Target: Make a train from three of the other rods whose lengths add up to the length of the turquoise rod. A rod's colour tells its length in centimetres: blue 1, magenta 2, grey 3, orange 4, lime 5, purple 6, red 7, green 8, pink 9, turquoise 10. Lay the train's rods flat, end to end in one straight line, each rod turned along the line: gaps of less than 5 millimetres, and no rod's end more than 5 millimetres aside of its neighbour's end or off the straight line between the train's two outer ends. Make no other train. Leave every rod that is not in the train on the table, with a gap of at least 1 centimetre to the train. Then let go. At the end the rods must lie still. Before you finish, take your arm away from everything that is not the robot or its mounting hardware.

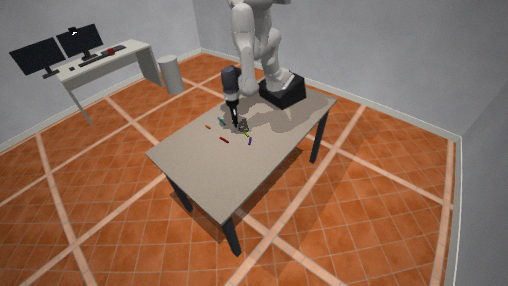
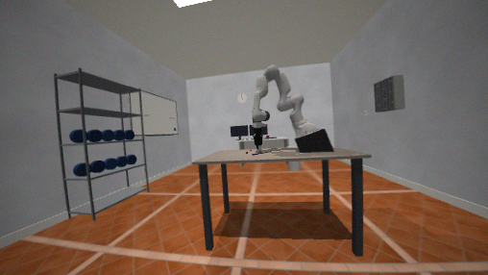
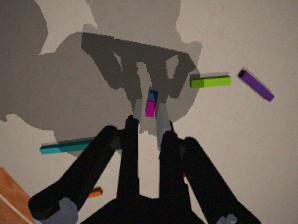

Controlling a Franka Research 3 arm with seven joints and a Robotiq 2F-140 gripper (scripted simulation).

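The magenta rod is 3 cm below my hand. Round my hand: small blue rod (2 cm behind, 1 cm to the left, 3 cm below); lime rod (1 cm behind, 8 cm to the left, 3 cm below); red rod (12 cm ahead, 3 cm to the left, 3 cm below).
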